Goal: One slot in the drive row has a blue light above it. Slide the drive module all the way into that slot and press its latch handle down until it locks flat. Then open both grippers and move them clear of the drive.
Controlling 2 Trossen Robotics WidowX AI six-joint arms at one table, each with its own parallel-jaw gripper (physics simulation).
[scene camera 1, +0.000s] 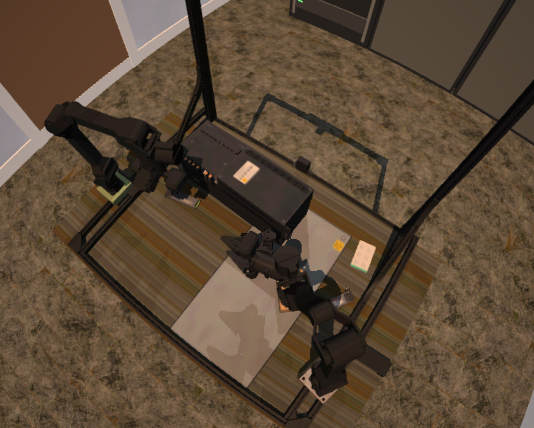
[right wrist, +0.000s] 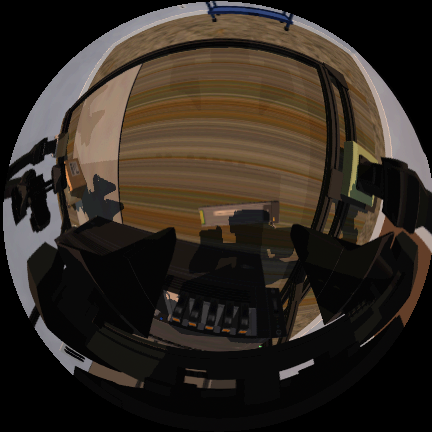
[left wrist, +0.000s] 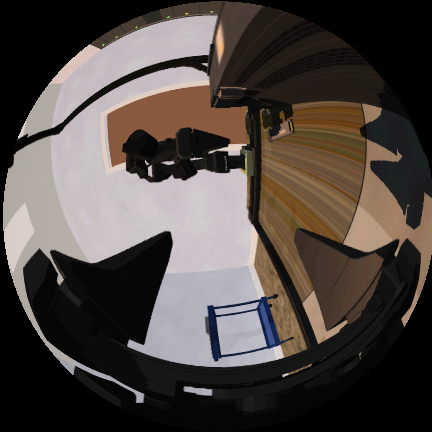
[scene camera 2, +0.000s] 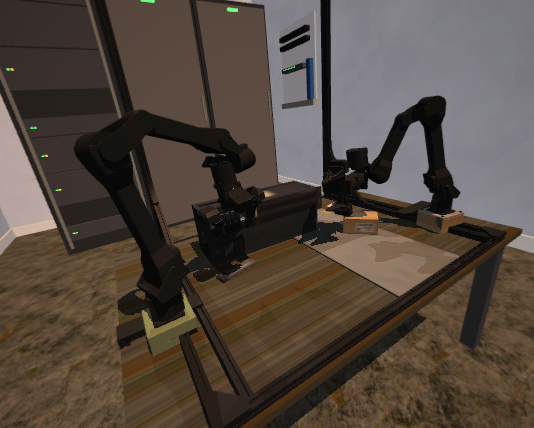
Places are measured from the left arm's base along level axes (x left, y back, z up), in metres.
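Pixels of known places: left gripper, between the fingertips: (scene camera 1: 224,244) (right wrist: 43,178) (left wrist: 235,236) (scene camera 2: 324,197); right gripper, between the fingertips: (scene camera 1: 167,187) (right wrist: 235,232) (left wrist: 228,142) (scene camera 2: 239,231); left arm's base, origin of its link: (scene camera 1: 323,379) (right wrist: 54,145) (scene camera 2: 440,210); right arm's base, origin of its link: (scene camera 1: 113,185) (right wrist: 366,176) (left wrist: 242,161) (scene camera 2: 167,313).
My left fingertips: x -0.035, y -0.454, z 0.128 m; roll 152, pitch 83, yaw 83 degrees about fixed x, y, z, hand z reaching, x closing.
Note:
Ahead of a thing's pixels: the offset from my left fingertips to its top centre. "pt": to the spot under its first point. Level surfaces: height alone.
The drive chassis {dx -0.199, dy -0.168, dz -0.014 m} (scene camera 1: 270,192) (scene camera 2: 287,215) (left wrist: 295,55) stands at the back of the table. Its drive row, a line of black handles with orange tips {pt dx -0.087, dy -0.296, dz -0.032 m} (right wrist: 212,316), shows in the right wrist view; a tiny blue light {pt dx -0.110, dy -0.245, dz -0.017 m} (right wrist: 161,318) glows at its left end. Which slot it marks, and whether all latches are flat, I cannot tell. A drive module {dx -0.028, dy -0.300, dz -0.180 m} (scene camera 1: 184,199) (scene camera 2: 237,270) (left wrist: 281,131) (right wrist: 215,214) lies flat on the table before the row. My right gripper (scene camera 2: 240,212) (right wrist: 235,232) is open and empty, close by the row. My left gripper (scene camera 1: 237,255) (left wrist: 235,236) is open and empty, beside the chassis's far end.
A grey mat {dz -0.187 m} (scene camera 1: 210,320) (scene camera 2: 400,280) lies right of the chassis. An orange box {dx -0.080, dy +0.198, dz -0.127 m} (scene camera 1: 284,306) (scene camera 2: 361,225) (right wrist: 75,176) stands by it. Another metallic module {dx -0.159, dy +0.313, dz -0.180 m} (scene camera 1: 343,299) and a pale card {dx -0.346, dy +0.277, dz -0.188 m} (scene camera 1: 363,256) lie farther right. Black frame rails (scene camera 1: 182,345) edge the table.

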